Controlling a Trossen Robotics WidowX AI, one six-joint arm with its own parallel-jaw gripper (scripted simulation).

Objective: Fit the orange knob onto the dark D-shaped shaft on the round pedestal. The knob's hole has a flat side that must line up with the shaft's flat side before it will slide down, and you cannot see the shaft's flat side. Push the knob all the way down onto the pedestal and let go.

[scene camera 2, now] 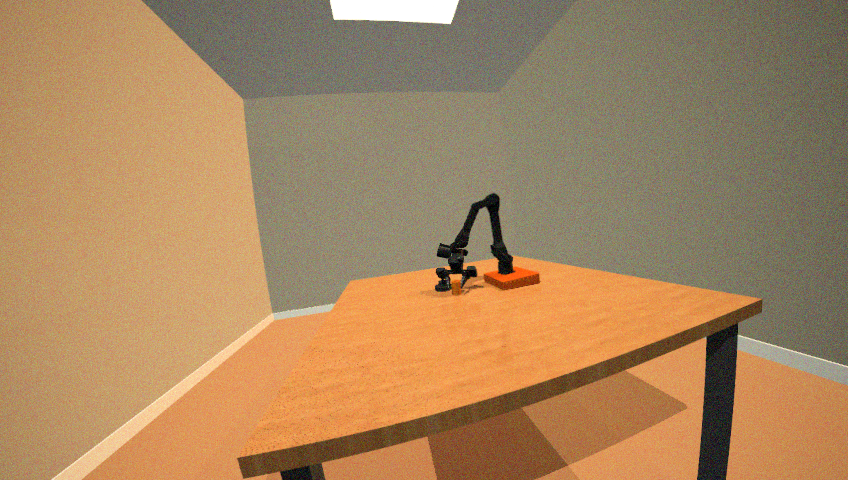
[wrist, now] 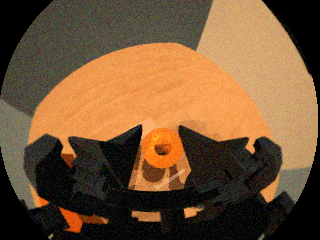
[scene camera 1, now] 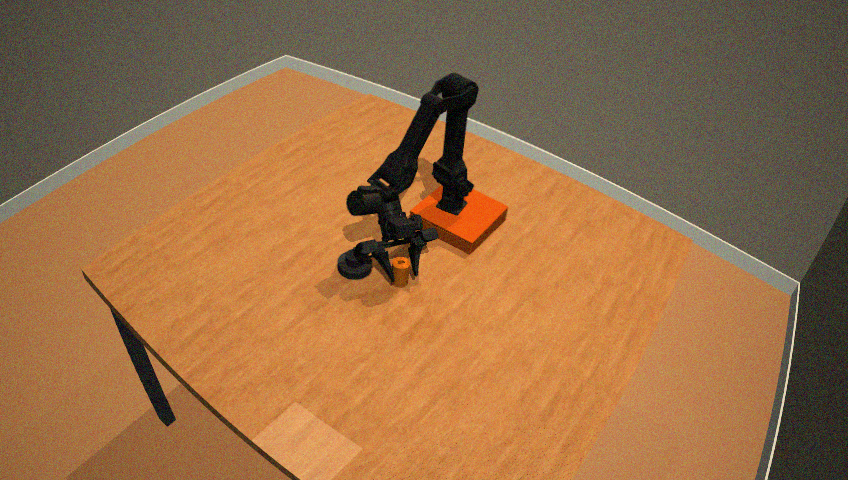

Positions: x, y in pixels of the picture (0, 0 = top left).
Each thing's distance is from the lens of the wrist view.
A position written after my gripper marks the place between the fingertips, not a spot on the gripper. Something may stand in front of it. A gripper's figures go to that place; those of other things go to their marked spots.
my gripper (wrist: 160, 127): 10 cm
orange knob (wrist: 162, 137): 7 cm
